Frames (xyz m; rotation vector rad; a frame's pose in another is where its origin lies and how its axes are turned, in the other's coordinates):
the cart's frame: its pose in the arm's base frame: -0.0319 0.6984 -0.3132 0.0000 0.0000 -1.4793
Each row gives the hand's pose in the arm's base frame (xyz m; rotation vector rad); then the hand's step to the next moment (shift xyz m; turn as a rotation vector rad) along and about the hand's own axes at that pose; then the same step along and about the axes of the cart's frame.
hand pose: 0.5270 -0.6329 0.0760 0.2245 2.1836 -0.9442
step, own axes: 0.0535 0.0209 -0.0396 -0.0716 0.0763 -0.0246
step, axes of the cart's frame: -0.0403 -0.0482 -0.0303 -0.0735 0.0764 0.0178
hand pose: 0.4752 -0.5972 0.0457 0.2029 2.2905 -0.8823
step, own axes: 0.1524 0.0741 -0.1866 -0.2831 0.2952 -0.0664
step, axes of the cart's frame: -0.1796 -0.1735 -0.0344 -0.2646 0.3138 0.0570
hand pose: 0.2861 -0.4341 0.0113 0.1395 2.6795 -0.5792
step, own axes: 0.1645 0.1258 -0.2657 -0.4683 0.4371 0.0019
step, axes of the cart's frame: -0.2466 -0.2017 0.1096 -0.3422 0.5411 0.0202
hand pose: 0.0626 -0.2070 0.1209 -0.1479 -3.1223 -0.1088
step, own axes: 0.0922 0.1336 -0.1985 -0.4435 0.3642 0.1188
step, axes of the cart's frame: -0.1339 -0.0650 0.2088 -0.2836 0.5028 -0.1011
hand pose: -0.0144 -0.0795 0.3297 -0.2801 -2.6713 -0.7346
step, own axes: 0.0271 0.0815 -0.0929 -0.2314 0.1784 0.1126
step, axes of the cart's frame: -0.0204 0.0262 0.1221 -0.1663 0.2463 -0.0986
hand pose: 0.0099 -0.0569 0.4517 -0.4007 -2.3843 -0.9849
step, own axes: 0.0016 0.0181 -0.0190 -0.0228 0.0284 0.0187
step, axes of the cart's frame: 0.0023 0.0135 0.0225 -0.0291 0.0276 -0.0082
